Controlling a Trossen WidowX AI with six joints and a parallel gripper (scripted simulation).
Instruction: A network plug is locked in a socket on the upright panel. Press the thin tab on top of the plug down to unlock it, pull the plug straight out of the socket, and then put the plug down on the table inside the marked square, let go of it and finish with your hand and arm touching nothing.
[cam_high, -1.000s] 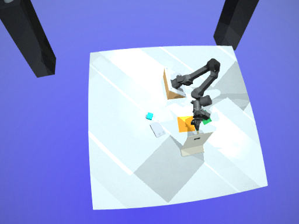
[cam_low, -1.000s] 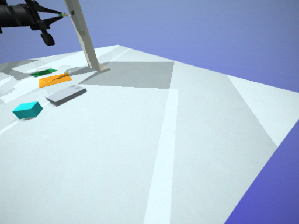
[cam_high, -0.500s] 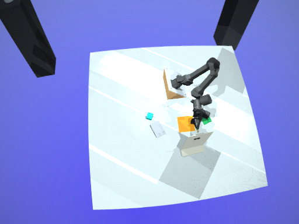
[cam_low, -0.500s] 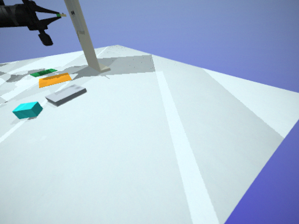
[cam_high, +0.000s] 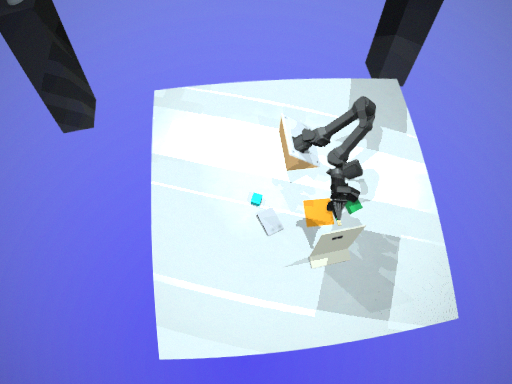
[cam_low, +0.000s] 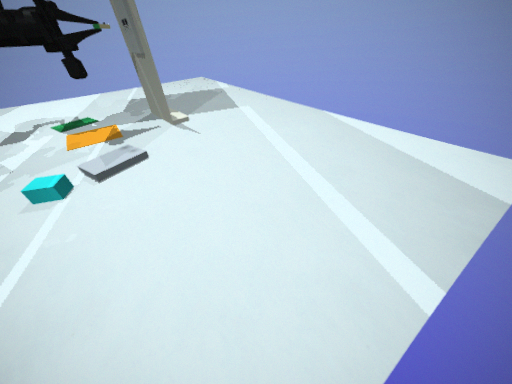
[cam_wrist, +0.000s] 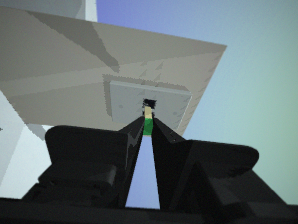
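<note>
The orange square lies 220 mm below my gripper tip, 120 mm behind it and 20 mm to the right of it. Round my gripper tip: beige upright panel: 90 mm below, 70 mm ahead, 10 mm to the right; network plug: right at my gripper tip; grey flat block: 230 mm to the right, 220 mm below, 110 mm behind.
</note>
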